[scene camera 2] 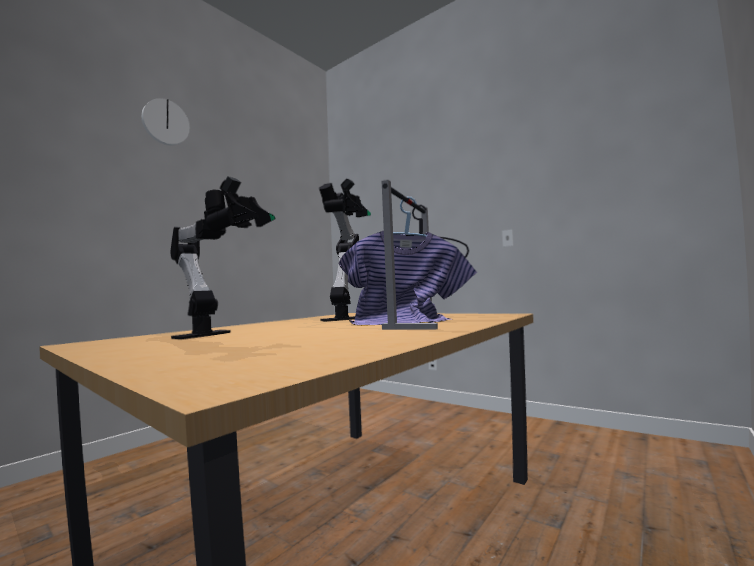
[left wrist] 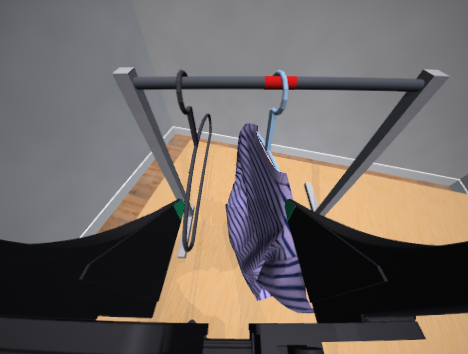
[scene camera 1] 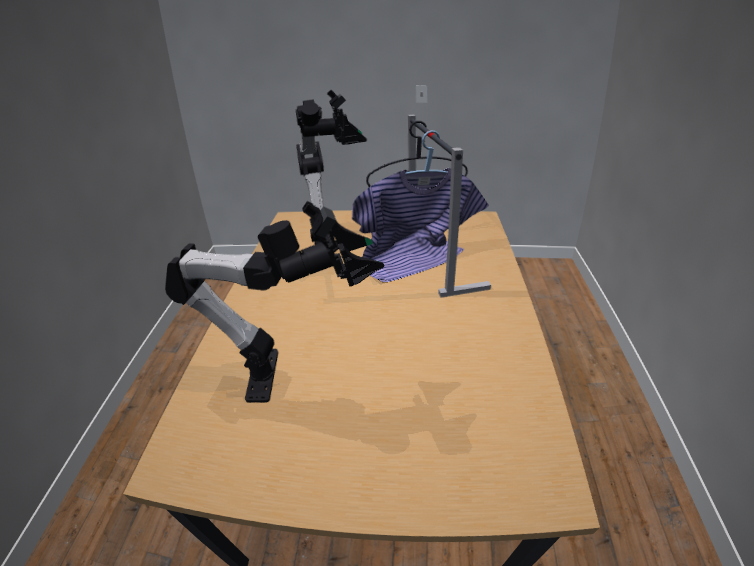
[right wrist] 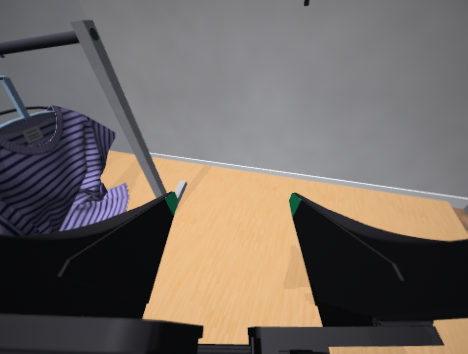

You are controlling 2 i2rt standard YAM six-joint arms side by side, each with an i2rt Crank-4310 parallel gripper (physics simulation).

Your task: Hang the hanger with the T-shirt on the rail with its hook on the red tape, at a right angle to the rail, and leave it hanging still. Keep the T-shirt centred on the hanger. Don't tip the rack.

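Observation:
The light blue hanger (scene camera 1: 428, 159) (scene camera 2: 407, 222) (left wrist: 270, 130) (right wrist: 15, 97) hangs with its hook over the red tape (scene camera 1: 431, 134) (scene camera 2: 409, 202) (left wrist: 270, 83) on the rail (left wrist: 350, 84) (right wrist: 45, 42). It shows nearly edge-on in the left wrist view, roughly across the rail. The purple striped T-shirt (scene camera 1: 405, 210) (scene camera 2: 420, 274) (left wrist: 260, 225) (right wrist: 40, 170) is on it, collar around the hanger's neck, lower part bunched on the table. My left gripper (scene camera 1: 362, 136) (scene camera 2: 368, 213) (left wrist: 234, 201) is open, back from the shirt. My right gripper (scene camera 1: 375, 253) (scene camera 2: 272, 217) (right wrist: 233, 195) is open and empty, apart from the rack.
The grey rack (scene camera 1: 453, 225) (scene camera 2: 389, 255) (left wrist: 150, 130) (right wrist: 117, 100) stands upright on the table (scene camera 1: 365, 475) (scene camera 2: 243, 377). A black hanger (scene camera 1: 389, 163) (left wrist: 181, 95) hangs from the same rail beside the shirt, toward the far post. The near post stands between the shirt and the near table area.

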